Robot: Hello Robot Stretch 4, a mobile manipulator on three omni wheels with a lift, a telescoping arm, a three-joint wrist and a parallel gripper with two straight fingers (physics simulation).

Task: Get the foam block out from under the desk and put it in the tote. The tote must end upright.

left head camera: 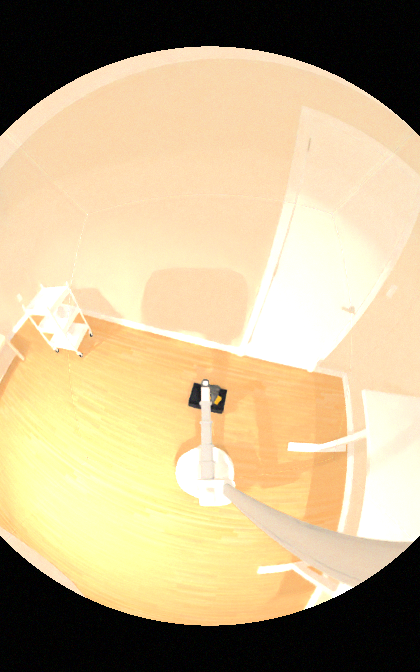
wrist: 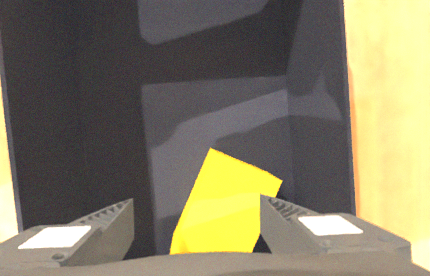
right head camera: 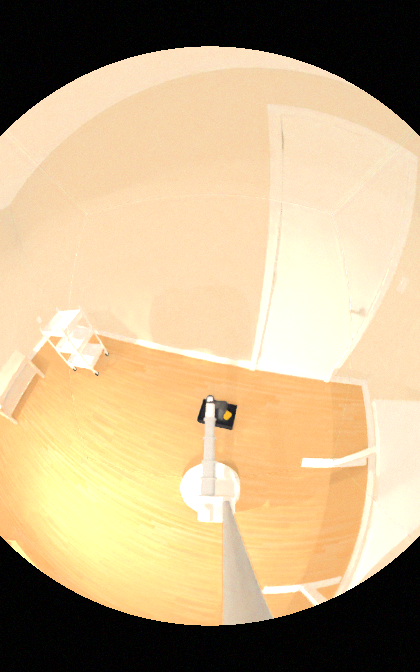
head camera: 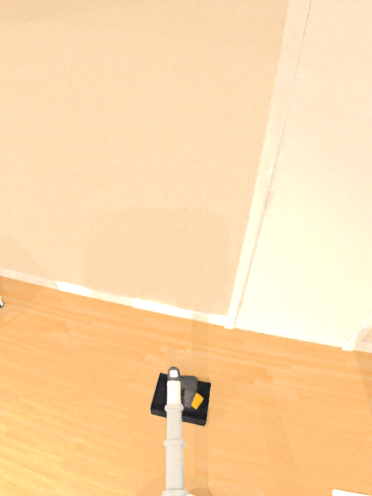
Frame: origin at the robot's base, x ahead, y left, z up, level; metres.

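Where they show: gripper, fingertip midpoint: [wrist: 197,215].
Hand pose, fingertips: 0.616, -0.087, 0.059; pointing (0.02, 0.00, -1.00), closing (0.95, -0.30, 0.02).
Observation:
Things, the pixels of their top centre, and the offset from my fingertips, as dx, dy, dz. Level surfaces: height alone.
- black tote at its top centre: [wrist: 189,145] [head camera: 181,395] [right head camera: 216,412] +0.010, +0.045, +0.013
- yellow foam block at its top centre: [wrist: 226,218] [head camera: 193,397] [right head camera: 225,413] +0.017, -0.023, -0.039
- white desk at its surface level: dz +0.863
The black tote [head camera: 159,395] [left head camera: 195,395] [right head camera: 202,419] [wrist: 45,125] stands upright on the floor, its open top facing up. The yellow foam block [head camera: 197,401] [left head camera: 218,400] [right head camera: 227,415] [wrist: 225,210] is inside the tote, towards its right side in the head views. In the wrist view it is turned askew below the fingers, and its near end is hidden behind the gripper body. My gripper [head camera: 190,397] [wrist: 197,215] is open above the tote, with its fingers spread apart. The right finger overlaps the block's edge in the wrist view; contact cannot be told.
A white desk [left head camera: 395,465] [right head camera: 400,440] stands at the right, its foot bar [left head camera: 315,446] [right head camera: 318,462] on the floor. A white wheeled cart [left head camera: 46,300] [right head camera: 62,322] stands at the back left. A wall and a door [head camera: 310,260] are beyond the tote.

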